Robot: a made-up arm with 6 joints. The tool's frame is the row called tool. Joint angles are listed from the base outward. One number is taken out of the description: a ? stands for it. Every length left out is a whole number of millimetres.
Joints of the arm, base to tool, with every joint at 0 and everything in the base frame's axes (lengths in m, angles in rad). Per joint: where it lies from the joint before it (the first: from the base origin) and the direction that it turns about. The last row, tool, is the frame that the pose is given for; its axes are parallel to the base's.
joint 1: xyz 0 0 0.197 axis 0 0 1
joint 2: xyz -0.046 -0.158 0 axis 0 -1 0
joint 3: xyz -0.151 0 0.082 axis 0 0 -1
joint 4: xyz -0.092 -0.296 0 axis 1 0 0
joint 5: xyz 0 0.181 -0.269 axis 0 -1 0
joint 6: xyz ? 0 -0.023 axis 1 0 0
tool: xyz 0 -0.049 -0.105
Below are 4 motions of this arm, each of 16 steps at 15 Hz.
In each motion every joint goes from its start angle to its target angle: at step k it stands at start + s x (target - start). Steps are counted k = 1, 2, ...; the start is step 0. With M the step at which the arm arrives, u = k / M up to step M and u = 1 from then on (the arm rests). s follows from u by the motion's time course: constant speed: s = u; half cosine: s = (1 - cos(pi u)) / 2; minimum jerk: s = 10 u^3 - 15 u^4 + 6 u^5.
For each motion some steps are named. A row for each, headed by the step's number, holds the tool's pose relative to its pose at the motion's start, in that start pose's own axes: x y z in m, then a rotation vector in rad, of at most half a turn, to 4 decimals.
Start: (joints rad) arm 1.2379 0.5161 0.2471 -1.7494 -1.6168 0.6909
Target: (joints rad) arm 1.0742 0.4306 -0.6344 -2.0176 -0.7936 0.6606
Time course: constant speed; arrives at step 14
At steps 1, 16:
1: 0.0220 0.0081 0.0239 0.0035 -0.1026 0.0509
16: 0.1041 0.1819 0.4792 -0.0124 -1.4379 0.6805

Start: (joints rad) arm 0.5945 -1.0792 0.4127 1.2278 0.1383 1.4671
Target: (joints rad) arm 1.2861 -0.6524 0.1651 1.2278 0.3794 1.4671
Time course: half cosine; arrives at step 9
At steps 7, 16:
7: -0.0338 0.0470 0.1294 -0.1767 0.7450 -0.1174
16: -0.0263 0.0595 0.1448 -0.1901 0.8410 -0.1516

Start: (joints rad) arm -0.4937 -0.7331 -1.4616 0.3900 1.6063 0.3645
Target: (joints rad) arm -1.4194 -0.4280 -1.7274 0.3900 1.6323 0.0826
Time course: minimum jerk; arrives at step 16
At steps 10, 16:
10: -0.0368 -0.0922 -0.1469 -0.3706 -0.4456 0.3425
16: -0.0227 -0.1357 -0.1910 -0.5458 -0.6024 0.4527

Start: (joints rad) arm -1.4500 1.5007 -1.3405 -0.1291 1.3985 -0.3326
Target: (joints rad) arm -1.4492 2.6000 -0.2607 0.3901 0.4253 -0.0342
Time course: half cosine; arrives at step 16
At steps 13, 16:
13: -0.0495 -0.0135 -0.0049 -0.5663 0.0956 -0.1496
16: -0.0488 -0.0105 -0.0277 -0.5560 0.0488 -0.1958

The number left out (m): -0.063
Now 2 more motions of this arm.
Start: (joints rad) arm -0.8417 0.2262 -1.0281 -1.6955 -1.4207 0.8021
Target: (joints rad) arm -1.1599 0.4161 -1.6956 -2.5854 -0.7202 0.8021
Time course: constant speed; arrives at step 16
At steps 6, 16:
6: 0.1118 -0.0435 0.1551 -0.0765 -0.5635 -0.0041
16: 0.1173 -0.1208 0.5327 -0.4023 -1.4484 -0.0374

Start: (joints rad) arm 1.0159 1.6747 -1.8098 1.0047 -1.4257 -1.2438
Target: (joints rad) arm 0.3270 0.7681 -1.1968 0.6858 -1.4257 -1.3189
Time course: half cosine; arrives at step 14
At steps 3, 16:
3: -0.0083 0.0034 0.0132 0.0812 -0.0690 -0.0011
16: -0.0858 -0.0305 0.1775 1.0590 -0.4061 0.0219

